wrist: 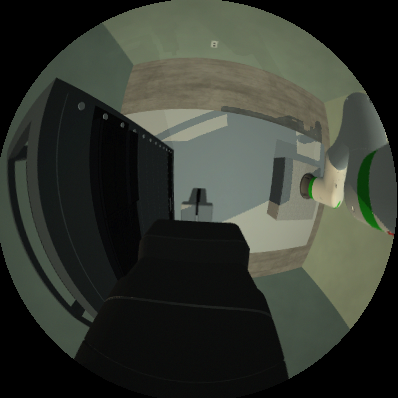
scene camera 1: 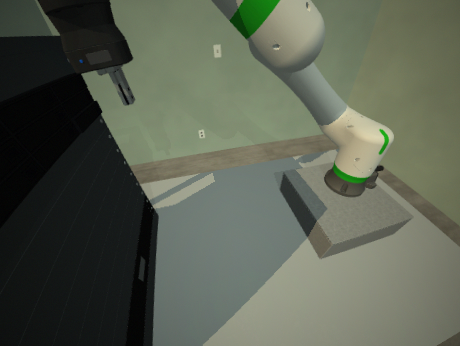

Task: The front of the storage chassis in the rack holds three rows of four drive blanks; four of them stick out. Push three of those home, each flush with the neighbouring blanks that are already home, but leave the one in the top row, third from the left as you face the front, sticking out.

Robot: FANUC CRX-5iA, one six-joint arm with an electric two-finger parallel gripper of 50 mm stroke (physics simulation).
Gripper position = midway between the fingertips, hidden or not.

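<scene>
I see a rack (scene camera 1: 85, 232), and the wrist view shows the rack (wrist: 96, 180) as well. My own gripper (scene camera 1: 130, 102) is visible too, and I also find it in the wrist view (wrist: 198, 196).
</scene>
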